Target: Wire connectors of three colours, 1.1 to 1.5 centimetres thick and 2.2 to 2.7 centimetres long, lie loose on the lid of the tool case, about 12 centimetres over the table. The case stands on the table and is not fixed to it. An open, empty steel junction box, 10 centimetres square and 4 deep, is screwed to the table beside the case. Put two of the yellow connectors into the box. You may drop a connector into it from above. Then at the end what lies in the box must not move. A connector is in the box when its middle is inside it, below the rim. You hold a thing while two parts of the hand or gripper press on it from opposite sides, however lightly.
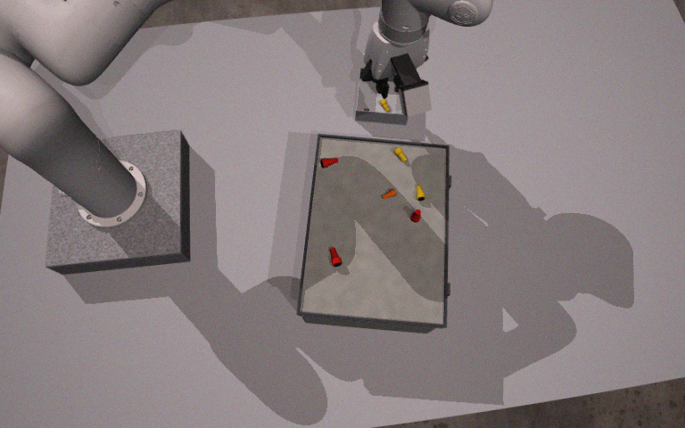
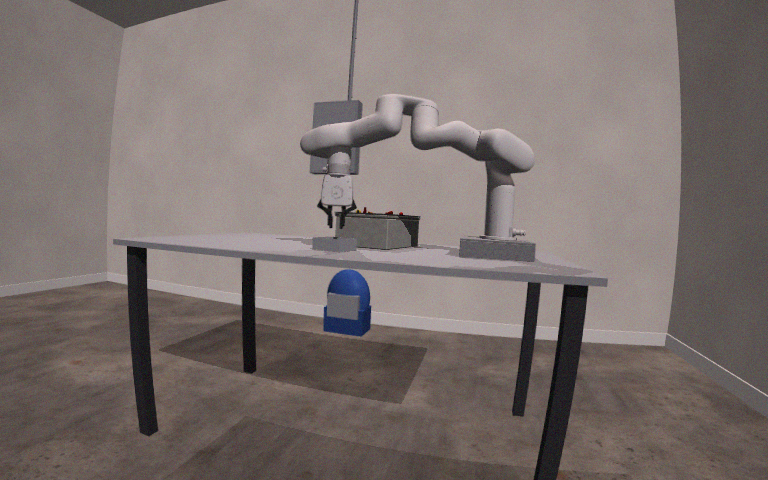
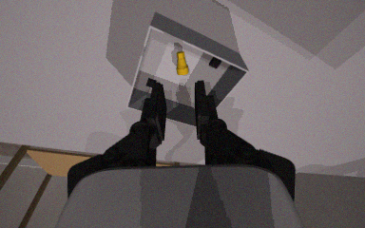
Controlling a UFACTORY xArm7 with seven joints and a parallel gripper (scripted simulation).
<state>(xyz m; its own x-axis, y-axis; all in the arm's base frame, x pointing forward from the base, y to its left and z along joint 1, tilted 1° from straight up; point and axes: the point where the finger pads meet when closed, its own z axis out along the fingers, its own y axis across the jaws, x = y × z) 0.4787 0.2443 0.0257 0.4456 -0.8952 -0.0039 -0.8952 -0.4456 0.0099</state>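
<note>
Now: the orange connector 24 cm to the right of my hand and 4 cm above it. The rest, counted from my hand: tool case: 1 cm behind, 29 cm to the right.
</note>
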